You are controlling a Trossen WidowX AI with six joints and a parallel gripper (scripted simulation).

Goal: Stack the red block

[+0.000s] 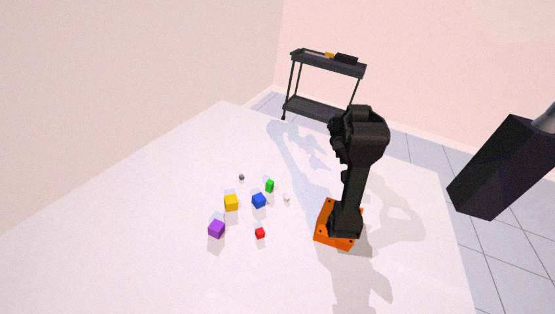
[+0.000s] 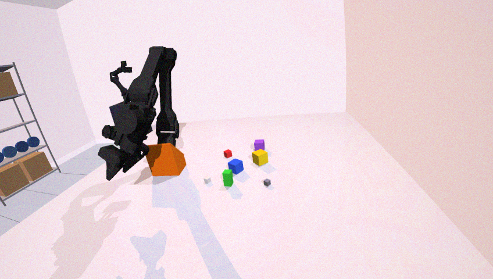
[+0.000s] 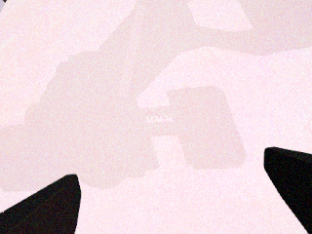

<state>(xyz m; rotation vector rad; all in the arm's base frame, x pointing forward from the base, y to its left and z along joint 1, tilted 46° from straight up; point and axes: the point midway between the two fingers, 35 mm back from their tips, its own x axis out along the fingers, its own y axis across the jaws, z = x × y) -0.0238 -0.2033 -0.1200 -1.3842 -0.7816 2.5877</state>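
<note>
My gripper tip is now 270 mm short of the red block, 320 mm to the right of it and 110 mm above it. From my gripper tip the other things lie so: tiny white cube (230 mm ahead, 140 mm to the left, 110 mm below); then blue cube (320 mm ahead, 200 mm to the left, 100 mm below); then tiny grey cube (420 mm ahead, 100 mm to the left, 110 mm below).
</note>
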